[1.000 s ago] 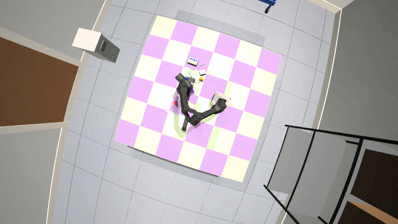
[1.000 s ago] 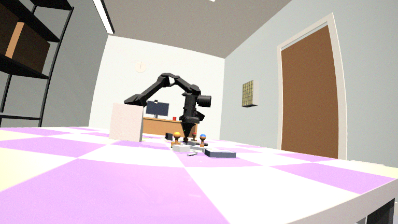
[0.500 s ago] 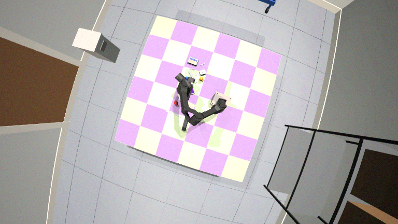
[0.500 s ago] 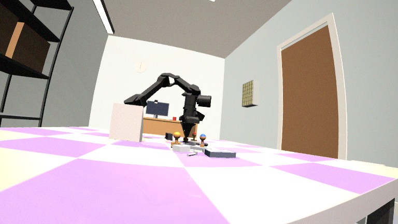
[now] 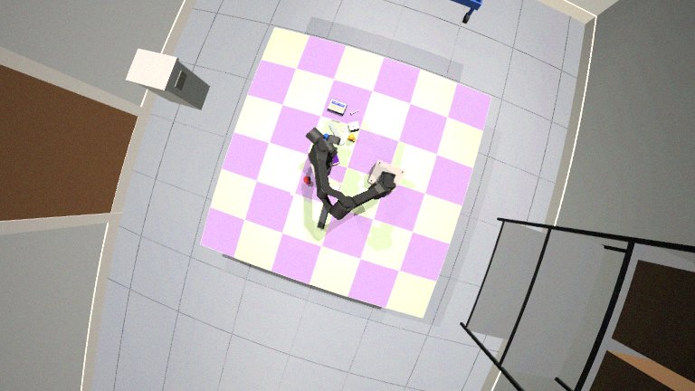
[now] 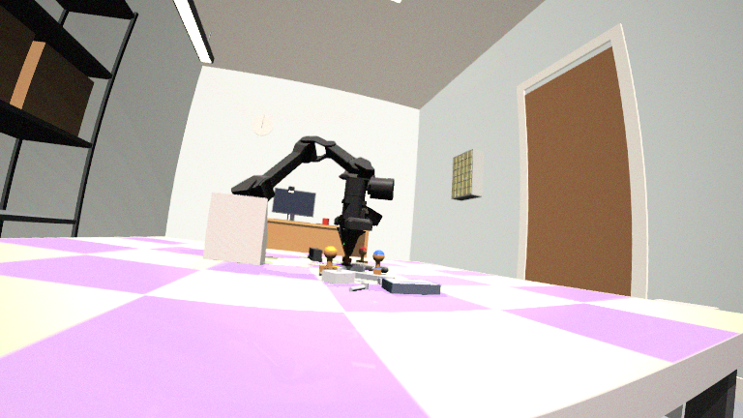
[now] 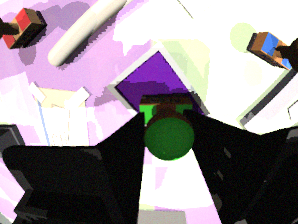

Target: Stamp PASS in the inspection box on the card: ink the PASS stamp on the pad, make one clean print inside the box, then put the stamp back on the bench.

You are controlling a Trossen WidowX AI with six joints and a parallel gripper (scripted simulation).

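My gripper tip is 10 mm above the green-knobbed stamp. Also, from my gripper tip: blue-knobbed stamp: 40 mm ahead, 110 mm to the right, 20 mm below; white marker: 90 mm ahead, 30 mm to the left, 30 mm below; purple ink pad: 40 mm below.
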